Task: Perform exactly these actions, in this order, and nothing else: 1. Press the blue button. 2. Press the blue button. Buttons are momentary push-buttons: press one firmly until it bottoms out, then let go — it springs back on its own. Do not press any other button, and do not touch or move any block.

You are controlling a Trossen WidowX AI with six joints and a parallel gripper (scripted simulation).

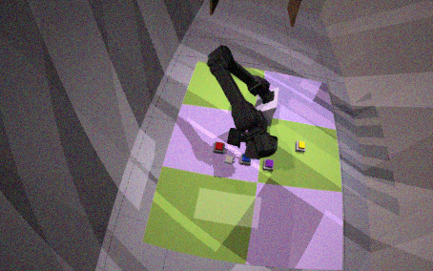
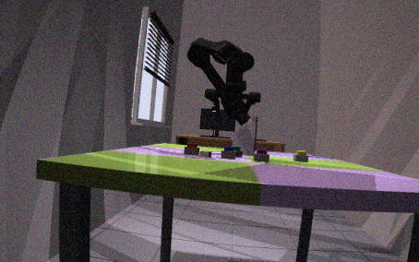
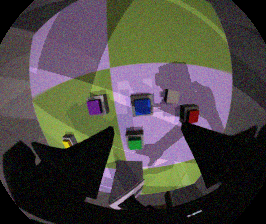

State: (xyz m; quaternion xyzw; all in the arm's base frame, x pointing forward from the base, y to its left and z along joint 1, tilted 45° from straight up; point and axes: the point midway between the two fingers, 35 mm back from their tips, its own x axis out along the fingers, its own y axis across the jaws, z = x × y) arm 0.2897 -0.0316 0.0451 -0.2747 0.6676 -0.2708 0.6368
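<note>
Right now the blue button is 9 cm below my gripper tip. Round my gripper tip: green button: 10 cm behind, 2 cm to the left, 9 cm below; red button: 3 cm behind, 13 cm to the right, 9 cm below.
</note>
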